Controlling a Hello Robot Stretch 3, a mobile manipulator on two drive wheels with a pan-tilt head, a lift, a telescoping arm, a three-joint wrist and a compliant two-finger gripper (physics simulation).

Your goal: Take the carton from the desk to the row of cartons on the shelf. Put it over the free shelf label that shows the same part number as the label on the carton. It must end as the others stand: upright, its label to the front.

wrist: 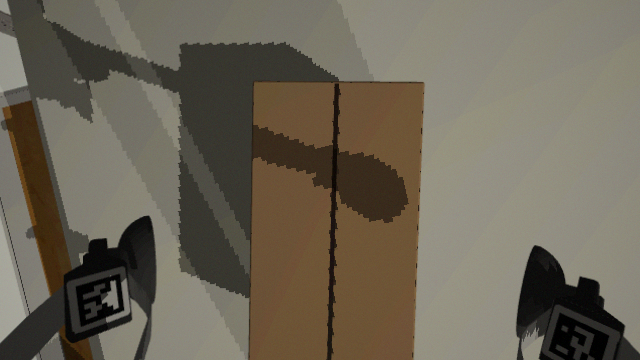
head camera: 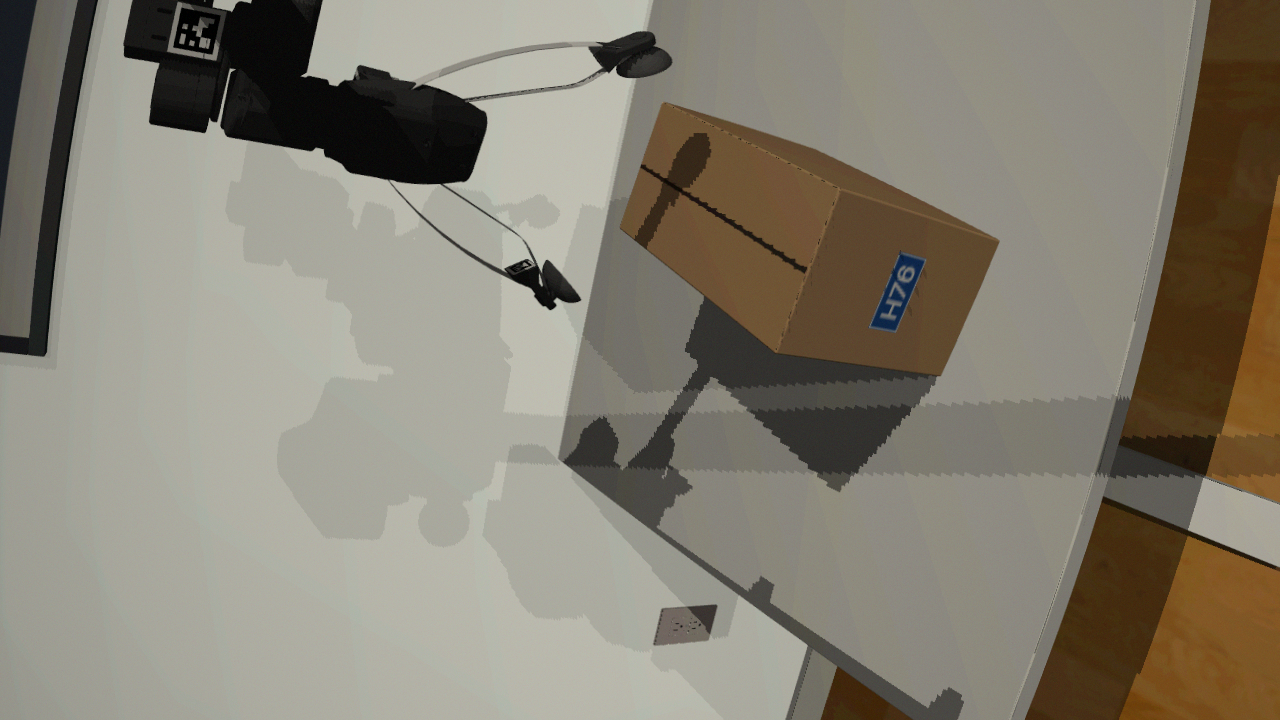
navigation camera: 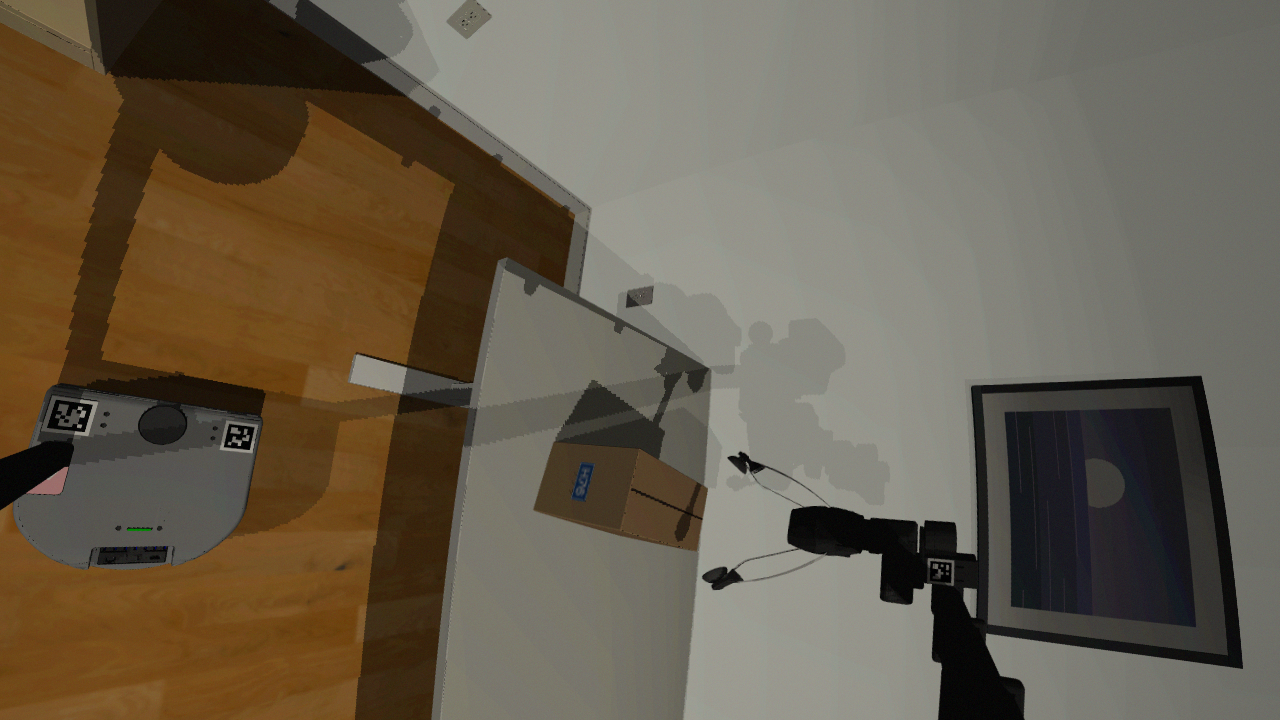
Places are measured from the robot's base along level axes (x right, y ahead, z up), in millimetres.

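Pixels of known places: gripper, between the fingertips: point(head camera: 620, 179) point(navigation camera: 717, 516); robot's base, origin of its link: point(navigation camera: 163, 422).
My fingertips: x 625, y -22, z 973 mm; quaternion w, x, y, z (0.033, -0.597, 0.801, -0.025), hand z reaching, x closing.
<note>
For each thing: its top centre in the pictures, then the offset to it from my fingertips. Level surfaces: height alone.
- brown carton, centre of its top: point(head camera: 711, 210) point(navigation camera: 672, 506) dx -18, dy +8, dz -72 mm
- grey desk, height of its surface: dz -253 mm
- wall outlet, centre of its top: point(head camera: 657, 627) point(navigation camera: 652, 294) dx +518, dy +660, dz -515 mm
The brown carton point(head camera: 805, 241) point(navigation camera: 617, 497) point(wrist: 300, 225) stands on the grey desk point(head camera: 1065, 268) point(navigation camera: 537, 626) point(wrist: 500, 150). Its blue label point(head camera: 897, 291) point(navigation camera: 582, 481) reads H76 on a side face. A dark seam runs along its top. My gripper point(head camera: 603, 170) point(navigation camera: 726, 520) point(wrist: 333, 261) is open and empty, pointing down above the carton. In the wrist view the carton top lies between the two spread fingertips, apart from both, with its seam running lengthwise between them. A finger's shadow falls on the top. The shelf and its row of cartons do not show.
A wall with a framed picture point(navigation camera: 1100, 519) and a wall outlet point(head camera: 684, 625) point(navigation camera: 639, 296) stands beside the desk. My base point(navigation camera: 170, 483) is on the wooden floor at the left of the navigation view. A white bar point(head camera: 1244, 519) point(navigation camera: 393, 374) shows low beside the desk edge.
</note>
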